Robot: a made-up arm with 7 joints.
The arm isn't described. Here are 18 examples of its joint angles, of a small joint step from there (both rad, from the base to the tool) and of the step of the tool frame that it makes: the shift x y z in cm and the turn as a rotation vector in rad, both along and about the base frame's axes.
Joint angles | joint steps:
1: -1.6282 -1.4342 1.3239 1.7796 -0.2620 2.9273 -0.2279 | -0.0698 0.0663 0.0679 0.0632 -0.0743 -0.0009 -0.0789
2: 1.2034 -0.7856 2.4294 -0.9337 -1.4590 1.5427 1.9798 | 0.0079 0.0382 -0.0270 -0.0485 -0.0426 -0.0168 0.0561
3: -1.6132 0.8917 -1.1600 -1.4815 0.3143 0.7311 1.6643 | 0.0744 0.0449 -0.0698 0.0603 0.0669 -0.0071 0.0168
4: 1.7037 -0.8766 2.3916 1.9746 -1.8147 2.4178 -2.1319 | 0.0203 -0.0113 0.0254 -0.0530 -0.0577 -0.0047 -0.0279
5: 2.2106 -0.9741 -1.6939 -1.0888 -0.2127 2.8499 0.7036 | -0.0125 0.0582 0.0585 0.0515 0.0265 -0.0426 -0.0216
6: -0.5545 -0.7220 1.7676 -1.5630 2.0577 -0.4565 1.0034 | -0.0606 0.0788 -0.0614 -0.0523 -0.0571 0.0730 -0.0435
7: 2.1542 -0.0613 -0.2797 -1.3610 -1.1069 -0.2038 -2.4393 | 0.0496 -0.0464 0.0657 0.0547 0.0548 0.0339 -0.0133
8: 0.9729 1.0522 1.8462 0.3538 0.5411 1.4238 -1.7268 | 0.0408 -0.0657 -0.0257 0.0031 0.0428 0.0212 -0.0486
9: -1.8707 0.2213 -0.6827 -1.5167 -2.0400 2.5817 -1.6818 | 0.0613 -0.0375 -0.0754 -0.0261 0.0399 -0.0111 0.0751
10: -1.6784 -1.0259 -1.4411 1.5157 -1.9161 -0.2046 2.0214 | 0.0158 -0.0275 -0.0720 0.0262 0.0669 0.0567 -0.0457
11: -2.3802 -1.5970 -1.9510 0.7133 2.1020 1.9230 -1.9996 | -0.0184 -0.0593 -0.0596 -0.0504 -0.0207 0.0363 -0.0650
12: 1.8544 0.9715 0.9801 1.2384 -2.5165 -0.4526 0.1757 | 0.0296 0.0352 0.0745 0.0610 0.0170 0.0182 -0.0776
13: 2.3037 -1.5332 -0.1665 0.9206 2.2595 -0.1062 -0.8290 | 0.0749 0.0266 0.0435 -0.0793 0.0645 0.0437 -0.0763
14: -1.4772 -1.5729 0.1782 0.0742 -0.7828 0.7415 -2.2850 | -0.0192 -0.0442 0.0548 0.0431 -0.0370 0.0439 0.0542
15: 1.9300 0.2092 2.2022 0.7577 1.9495 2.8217 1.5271 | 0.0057 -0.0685 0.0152 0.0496 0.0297 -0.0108 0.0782
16: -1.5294 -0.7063 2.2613 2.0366 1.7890 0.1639 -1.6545 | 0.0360 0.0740 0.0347 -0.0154 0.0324 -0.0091 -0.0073
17: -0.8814 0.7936 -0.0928 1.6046 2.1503 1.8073 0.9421 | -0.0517 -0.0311 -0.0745 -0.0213 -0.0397 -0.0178 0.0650
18: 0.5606 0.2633 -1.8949 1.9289 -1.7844 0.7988 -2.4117 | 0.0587 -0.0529 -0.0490 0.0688 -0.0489 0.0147 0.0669
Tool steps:
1: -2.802 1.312 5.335 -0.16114 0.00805 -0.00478
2: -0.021 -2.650 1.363 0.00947 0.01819 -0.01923
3: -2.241 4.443 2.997 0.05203 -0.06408 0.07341
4: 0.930 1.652 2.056 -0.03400 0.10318 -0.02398
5: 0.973 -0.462 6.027 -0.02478 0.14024 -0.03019
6: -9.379 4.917 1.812 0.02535 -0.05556 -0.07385
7: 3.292 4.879 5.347 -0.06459 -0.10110 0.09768
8: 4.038 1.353 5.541 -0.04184 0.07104 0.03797
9: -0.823 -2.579 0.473 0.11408 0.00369 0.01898
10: -0.194 2.110 0.883 -0.03929 -0.01852 -0.07879
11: -0.103 -0.720 -3.039 0.16505 0.02116 -0.01440
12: -0.747 -2.057 -5.441 -0.05327 -0.09495 -0.00152
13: -9.155 -2.861 5.434 0.08628 0.12424 -0.01484
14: -1.387 0.116 -6.137 0.03267 -0.05315 -0.01960
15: -1.740 3.096 0.438 -0.10880 -0.06183 0.04390
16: -1.923 3.842 0.255 -0.03336 -0.01767 0.05844
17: -3.204 -3.059 0.513 0.02551 -0.05669 -0.08730
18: 3.662 2.985 -3.399 0.00366 0.04464 0.03920
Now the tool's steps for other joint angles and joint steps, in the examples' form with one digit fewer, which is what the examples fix.
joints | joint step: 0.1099 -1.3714 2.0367 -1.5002 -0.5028 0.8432 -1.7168 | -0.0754 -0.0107 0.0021 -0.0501 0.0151 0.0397 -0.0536
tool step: -7.12 -3.82 -1.05 -0.0423 0.0595 -0.1344
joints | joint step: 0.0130 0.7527 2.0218 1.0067 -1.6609 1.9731 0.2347 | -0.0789 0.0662 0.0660 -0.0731 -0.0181 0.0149 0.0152
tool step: -3.51 1.69 -3.65 -0.0097 -0.0455 0.0193
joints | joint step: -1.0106 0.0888 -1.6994 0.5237 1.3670 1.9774 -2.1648 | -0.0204 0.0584 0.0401 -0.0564 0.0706 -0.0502 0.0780
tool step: -0.55 4.35 1.37 -0.1120 0.0490 0.1609
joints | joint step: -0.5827 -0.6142 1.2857 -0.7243 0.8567 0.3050 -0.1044 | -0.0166 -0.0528 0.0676 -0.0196 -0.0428 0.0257 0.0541
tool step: 2.20 -4.91 -3.95 0.1108 0.0561 0.0432
